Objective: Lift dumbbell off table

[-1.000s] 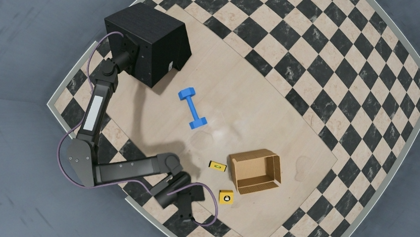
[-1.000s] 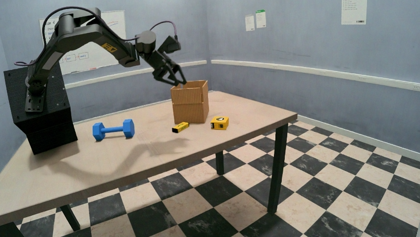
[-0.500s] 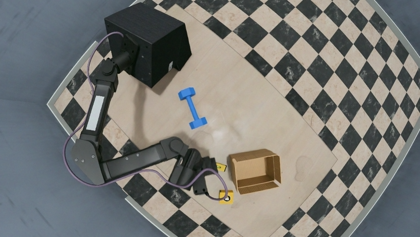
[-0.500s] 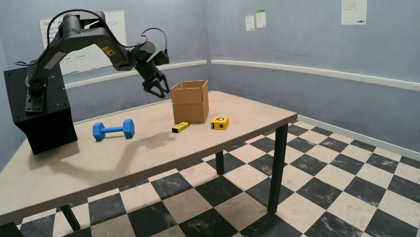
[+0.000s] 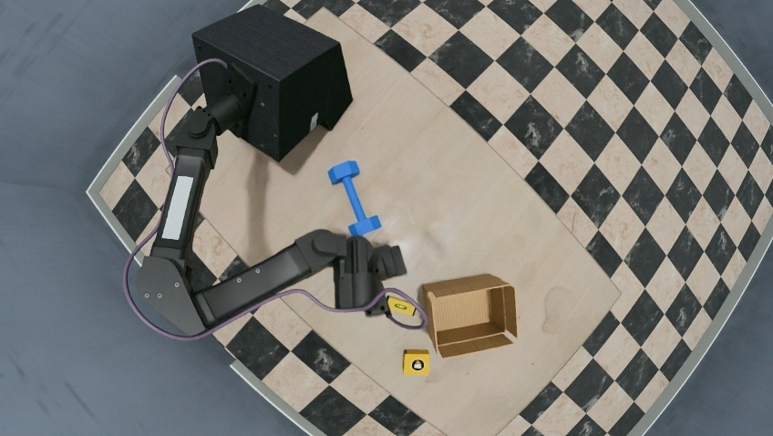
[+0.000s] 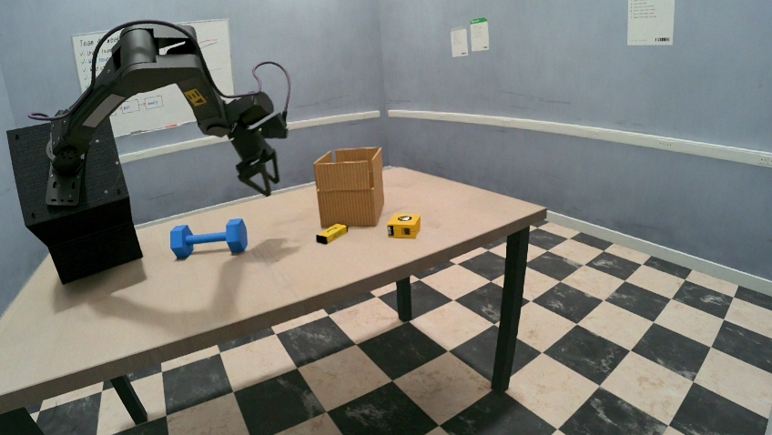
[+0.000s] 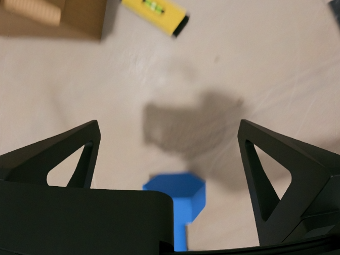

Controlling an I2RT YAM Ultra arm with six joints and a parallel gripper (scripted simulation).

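Now: the blue dumbbell 170 mm behind my hand, 90 mm to the left of it and 120 mm below it. The rest, counted from my hand: small yellow box: 280 mm ahead, 140 mm to the right, 130 mm below; then yellow spirit level: 130 mm ahead, 50 mm to the right, 140 mm below.
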